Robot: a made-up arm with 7 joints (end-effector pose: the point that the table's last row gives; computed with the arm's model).
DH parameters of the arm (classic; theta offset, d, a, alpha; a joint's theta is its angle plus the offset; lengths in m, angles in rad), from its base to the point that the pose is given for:
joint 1: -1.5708 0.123 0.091 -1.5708
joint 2: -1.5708 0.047 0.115 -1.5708
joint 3: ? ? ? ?
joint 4: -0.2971 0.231 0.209 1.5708
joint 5: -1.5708 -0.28 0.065 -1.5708
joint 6: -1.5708 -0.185 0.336 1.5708
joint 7: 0 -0.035 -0.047 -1.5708
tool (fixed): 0 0.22 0 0
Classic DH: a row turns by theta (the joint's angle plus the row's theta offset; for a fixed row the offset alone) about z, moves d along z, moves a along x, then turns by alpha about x.
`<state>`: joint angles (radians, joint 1 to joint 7).
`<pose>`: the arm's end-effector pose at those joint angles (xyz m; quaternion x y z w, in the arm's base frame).
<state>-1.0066 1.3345 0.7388 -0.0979 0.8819 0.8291 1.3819</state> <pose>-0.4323 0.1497 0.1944 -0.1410 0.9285 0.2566 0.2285</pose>
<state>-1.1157 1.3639 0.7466 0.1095 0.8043 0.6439 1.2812</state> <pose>-0.3560 0.2017 0.1529 -0.0383 0.9319 0.2916 0.2121</pose>
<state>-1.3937 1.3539 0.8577 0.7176 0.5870 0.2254 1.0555</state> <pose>-0.1291 0.2076 0.0606 0.2862 0.8496 0.3436 0.2796</pose>
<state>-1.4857 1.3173 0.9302 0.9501 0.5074 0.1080 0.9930</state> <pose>-0.0729 0.1604 0.0308 0.4064 0.7858 0.3200 0.3390</pose>
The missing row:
joint 3: 0.2971 0 0.1025 0
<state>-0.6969 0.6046 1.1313 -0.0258 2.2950 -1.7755 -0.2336</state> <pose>-0.1736 0.0639 -0.0554 0.8940 0.1812 0.1371 0.3862</pose>
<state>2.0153 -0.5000 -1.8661 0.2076 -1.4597 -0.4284 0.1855</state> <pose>0.0305 0.4246 0.3415 0.7561 0.3041 -0.5795 0.0069</pose>
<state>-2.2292 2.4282 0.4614 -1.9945 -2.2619 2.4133 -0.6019</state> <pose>-0.1789 0.2632 -0.7587 -0.5437 0.4725 0.4174 0.5540</pose>
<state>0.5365 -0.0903 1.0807 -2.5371 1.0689 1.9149 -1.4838</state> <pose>0.4011 0.3787 0.8115 0.1250 0.5347 0.7883 0.2775</pose>
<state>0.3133 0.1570 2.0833 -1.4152 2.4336 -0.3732 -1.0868</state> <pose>0.1089 -0.2545 0.4101 0.6225 0.2885 0.7146 0.1362</pose>
